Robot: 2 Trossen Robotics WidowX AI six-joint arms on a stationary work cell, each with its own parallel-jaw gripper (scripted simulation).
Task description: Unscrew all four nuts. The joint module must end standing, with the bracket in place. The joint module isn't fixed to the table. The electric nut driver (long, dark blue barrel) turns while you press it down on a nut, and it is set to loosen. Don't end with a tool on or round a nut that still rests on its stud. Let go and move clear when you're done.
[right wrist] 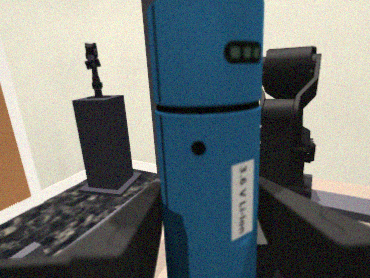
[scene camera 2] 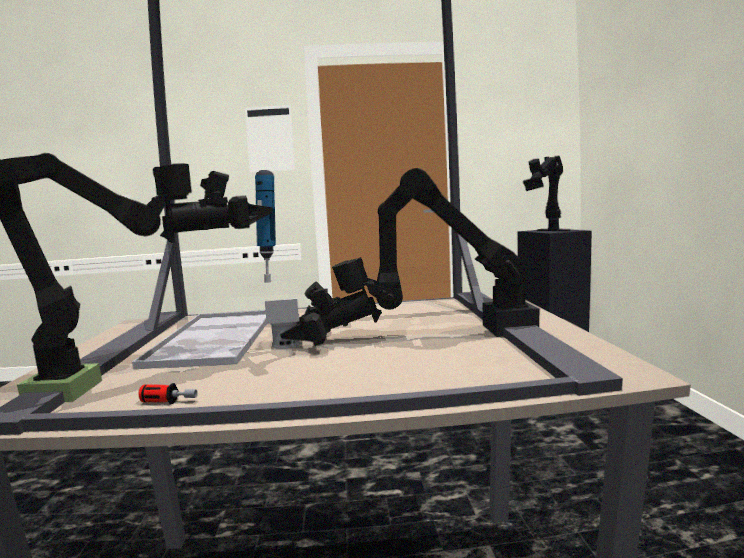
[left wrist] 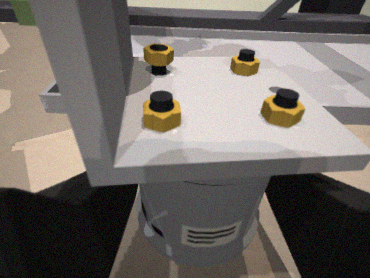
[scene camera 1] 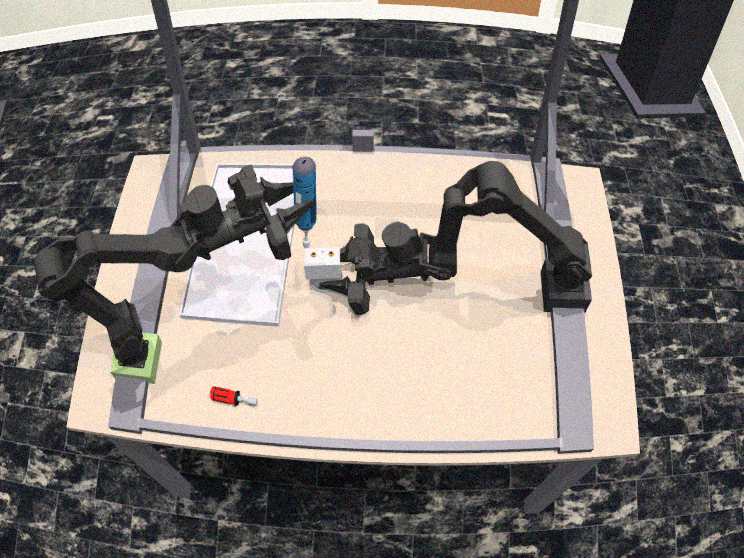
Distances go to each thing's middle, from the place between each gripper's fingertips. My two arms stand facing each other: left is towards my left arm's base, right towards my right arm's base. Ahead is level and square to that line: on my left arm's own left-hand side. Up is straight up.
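Labels:
Distances from my left hand: joint module (left wrist: 199, 221), 10 mm behind and 30 mm to the right; nut (left wrist: 273, 113), 30 mm above, 10 mm to the right, 20 mm behind; grey bracket (scene camera 1: 313, 267), 40 mm above, 10 mm behind, 30 mm to the right; shallow tray (scene camera 1: 242, 282), 30 mm below, 140 mm behind, 190 mm to the right.
My right hand is 230 mm above the grey bracket, 40 mm to the right of it and 10 mm past it. Distances from my right hand: joint module, 270 mm below, 50 mm to the left, 20 mm behind; nut, 230 mm below, 60 mm to the left, 30 mm behind; shallow tray, 300 mm below, 120 mm to the right, 150 mm behind.

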